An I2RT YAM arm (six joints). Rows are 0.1 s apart.
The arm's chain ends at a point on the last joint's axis. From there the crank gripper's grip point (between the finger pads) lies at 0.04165 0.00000 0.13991 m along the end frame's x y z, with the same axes.
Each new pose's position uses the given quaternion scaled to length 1; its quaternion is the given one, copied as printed.
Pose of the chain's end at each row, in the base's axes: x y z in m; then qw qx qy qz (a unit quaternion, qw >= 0):
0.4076 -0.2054 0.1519 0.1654 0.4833 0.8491 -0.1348
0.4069 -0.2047 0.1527 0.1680 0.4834 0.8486 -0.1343
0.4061 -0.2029 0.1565 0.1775 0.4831 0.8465 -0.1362
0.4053 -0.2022 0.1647 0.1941 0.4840 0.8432 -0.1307
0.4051 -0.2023 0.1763 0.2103 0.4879 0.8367 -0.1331
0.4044 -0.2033 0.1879 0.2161 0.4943 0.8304 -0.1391
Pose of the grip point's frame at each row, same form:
0.4088 -0.2275 0.0076 0.1654 0.4833 0.8491 -0.1348
0.4088 -0.2270 0.0085 0.1680 0.4834 0.8486 -0.1343
0.4101 -0.2271 0.0126 0.1775 0.4831 0.8465 -0.1362
0.4144 -0.2274 0.0212 0.1941 0.4840 0.8432 -0.1307
0.4180 -0.2305 0.0337 0.2103 0.4879 0.8367 -0.1331
0.4180 -0.2338 0.0458 0.2161 0.4943 0.8304 -0.1391

